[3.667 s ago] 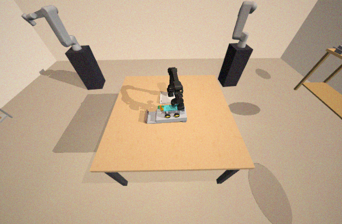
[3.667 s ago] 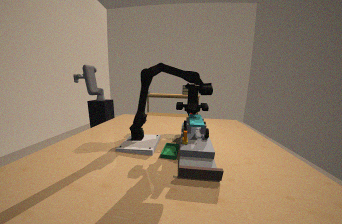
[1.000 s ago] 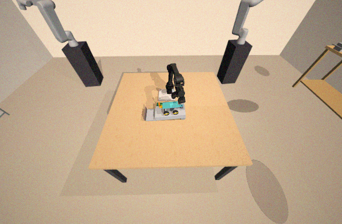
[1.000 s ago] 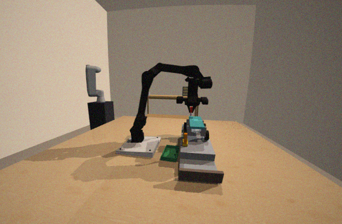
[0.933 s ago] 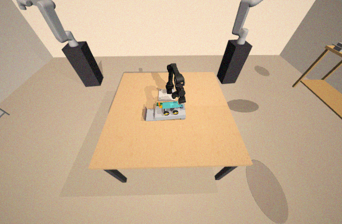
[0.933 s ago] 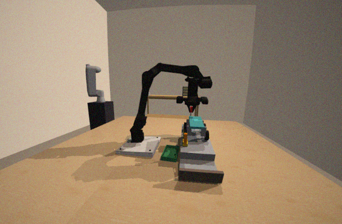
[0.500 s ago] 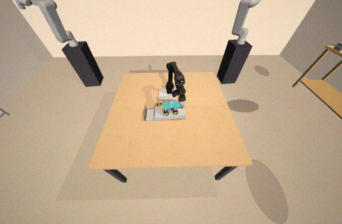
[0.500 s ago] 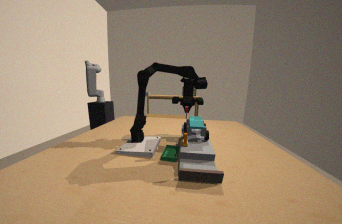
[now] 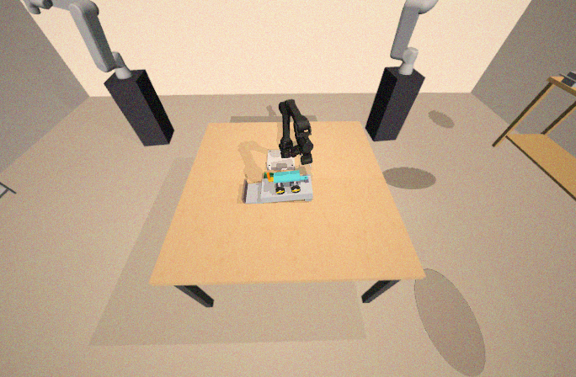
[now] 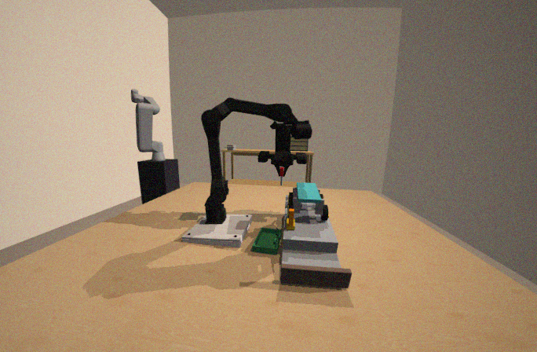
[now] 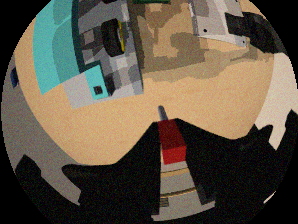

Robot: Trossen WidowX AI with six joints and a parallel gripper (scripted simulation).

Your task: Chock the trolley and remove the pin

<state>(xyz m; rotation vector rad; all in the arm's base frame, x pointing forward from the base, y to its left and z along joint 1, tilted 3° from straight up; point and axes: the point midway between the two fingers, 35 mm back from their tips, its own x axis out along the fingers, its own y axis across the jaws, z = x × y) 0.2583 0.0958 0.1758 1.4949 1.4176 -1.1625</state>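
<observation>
The green tray is 50 mm behind my gripper tip, 220 mm to the right of it and 180 mm below it. The rest, counted from my gripper tip: grey ramp (80 mm ahead, 140 mm to the right, 130 mm below); then teal trolley (80 mm ahead, 130 mm to the right, 60 mm below); then red-headed stop pin (right at my gripper tip).
</observation>
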